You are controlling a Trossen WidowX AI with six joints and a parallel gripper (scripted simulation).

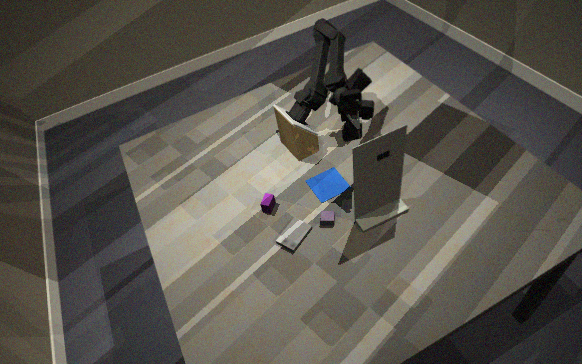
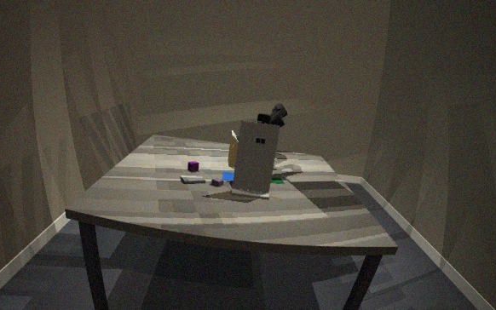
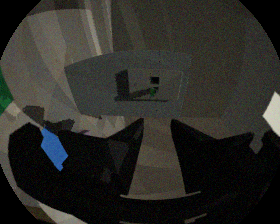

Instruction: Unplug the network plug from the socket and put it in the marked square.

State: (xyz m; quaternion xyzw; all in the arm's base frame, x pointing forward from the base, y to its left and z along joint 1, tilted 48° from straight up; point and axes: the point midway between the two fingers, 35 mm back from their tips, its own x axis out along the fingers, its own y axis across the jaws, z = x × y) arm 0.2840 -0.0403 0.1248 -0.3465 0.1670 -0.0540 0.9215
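Now: the network plug 10 cm ahead of my gripper tip and 1 cm to the right of it. The rest, counted from my gripper tip: blue marked square (25 cm below, 8 cm to the right, 8 cm behind); green flat piece (25 cm below, 13 cm to the left, 8 cm behind); grey upright panel (12 cm ahead, 10 cm below, 1 cm to the right).
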